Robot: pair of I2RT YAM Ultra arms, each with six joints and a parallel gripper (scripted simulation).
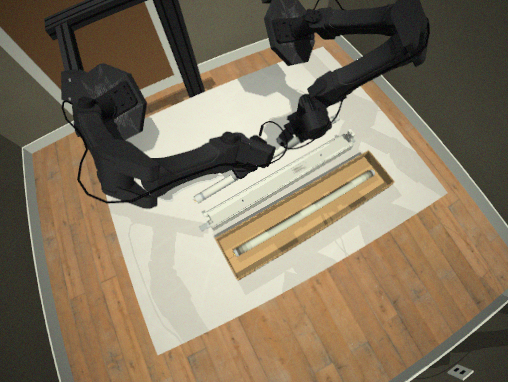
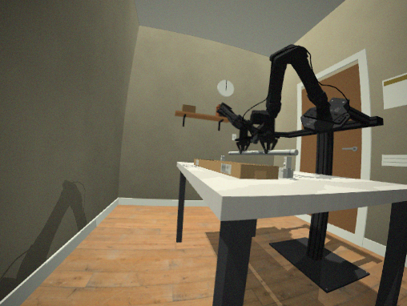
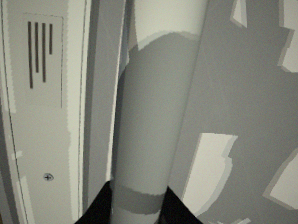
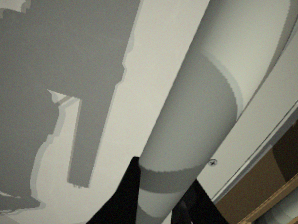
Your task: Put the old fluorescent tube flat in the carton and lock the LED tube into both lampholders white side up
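The LED tube lies 12 cm to the right of my left hand and 1 cm ahead of it. From my left hand the other things lie so: brown carton 22 cm ahead, 9 cm to the right, 9 cm below; old fluorescent tube 22 cm ahead, 9 cm to the right, 9 cm below.
Now: right hand 10 mm past the LED tube and 120 mm to the right of it. Round my right hand: brown carton 200 mm ahead, 150 mm to the left, 80 mm below; then old fluorescent tube 200 mm ahead, 150 mm to the left, 90 mm below.
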